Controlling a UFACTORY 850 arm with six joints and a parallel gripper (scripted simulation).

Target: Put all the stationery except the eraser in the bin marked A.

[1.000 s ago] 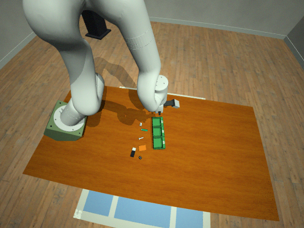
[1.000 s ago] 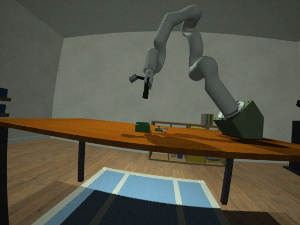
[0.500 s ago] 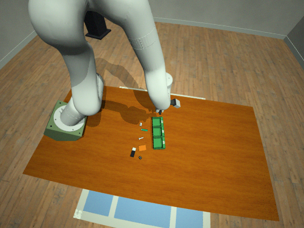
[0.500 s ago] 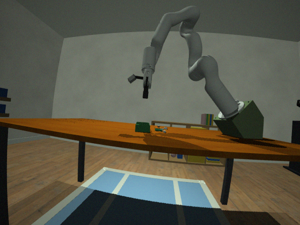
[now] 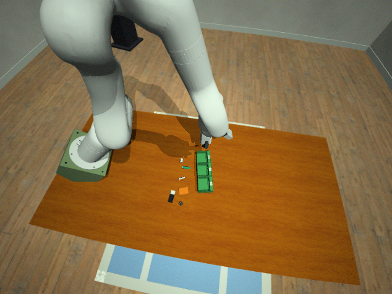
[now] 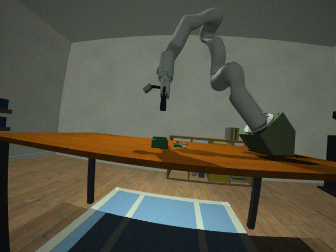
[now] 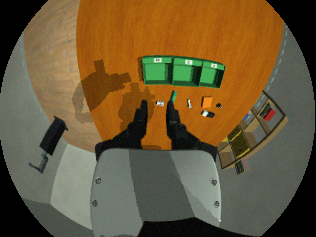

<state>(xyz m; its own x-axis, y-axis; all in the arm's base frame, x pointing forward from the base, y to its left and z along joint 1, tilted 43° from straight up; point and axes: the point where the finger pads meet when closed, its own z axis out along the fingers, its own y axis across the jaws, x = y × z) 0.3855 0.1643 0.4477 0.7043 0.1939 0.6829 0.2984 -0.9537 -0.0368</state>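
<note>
The orange pad lies 3 cm behind my hand, 23 cm to the right of it and 21 cm below it. Also, from my hand: green bin (4 cm ahead, 7 cm to the right, 20 cm below); then green cylinder (7 cm behind, 9 cm to the right, 21 cm below); then grey-white thing (12 cm behind, 6 cm to the right, 21 cm below).
</note>
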